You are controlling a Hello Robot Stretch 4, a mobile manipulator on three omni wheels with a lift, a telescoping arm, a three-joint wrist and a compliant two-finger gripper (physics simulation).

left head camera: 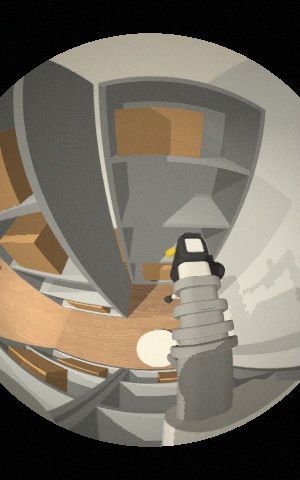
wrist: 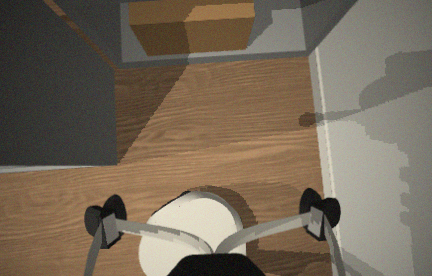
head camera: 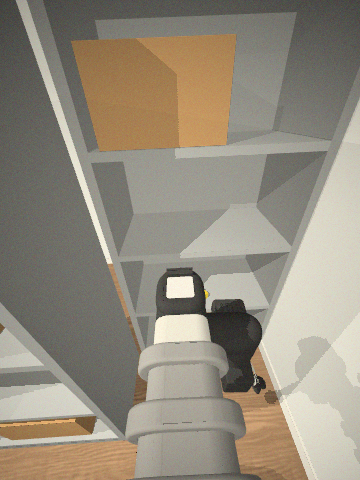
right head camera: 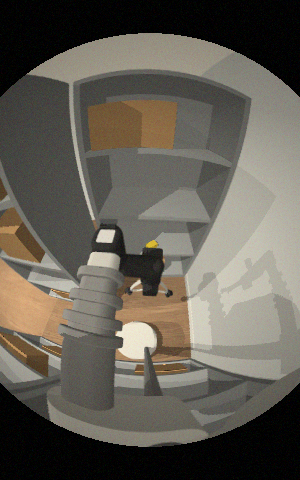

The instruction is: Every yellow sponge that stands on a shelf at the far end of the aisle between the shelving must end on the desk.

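Pixels of known places: gripper, fingertip midpoint: (wrist: pixel 213 208); robot's base, origin of the base link: (left head camera: pixel 157 347) (right head camera: pixel 136 339).
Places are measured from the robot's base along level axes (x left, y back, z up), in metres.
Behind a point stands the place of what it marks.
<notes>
A yellow sponge (head camera: pixel 206 294) @[x -0.158, y -0.885, z 0.546 m] (left head camera: pixel 170 251) @[x -0.108, y -0.880, z 0.551 m] (right head camera: pixel 152 244) @[x -0.124, y -0.878, z 0.551 m] rests on a low shelf of the grey shelf unit (head camera: pixel 250 150) @[x -0.264, y -0.805, z 1.403 m] at the aisle's far end, the shelf above the bottom one. The arm and wrist hide most of it in the head camera view and part of it in the other two head views. My gripper (wrist: pixel 213 208) @[x -0.088, y -0.274, z 0.950 m] (right head camera: pixel 149 291) @[x -0.088, y -0.274, z 0.950 m] is open and empty, with its fingers wide apart. It points down over the floor in front of the shelf unit, lower than the sponge and apart from it. The sponge does not show in the wrist view. The desk does not show.
A large cardboard box (head camera: pixel 150 95) @[x 0.066, y -0.820, z 1.568 m] (left head camera: pixel 160 132) @[x 0.033, y -0.820, z 1.544 m] (right head camera: pixel 132 125) @[x 0.027, y -0.820, z 1.542 m] is high on the far unit, and another box (wrist: pixel 192 35) @[x -0.038, y -0.822, z 0.213 m] is on its bottom shelf. A dark shelving side panel (head camera: pixel 65 250) @[x 0.354, y -0.568, z 1.183 m] (wrist: pixel 55 100) @[x 0.353, y -0.523, z 0.453 m] is at left. A white wall (head camera: pixel 325 280) @[x -0.598, y -0.624, z 0.924 m] (wrist: pixel 380 165) @[x -0.604, y -0.282, z 0.394 m] is close at right.
</notes>
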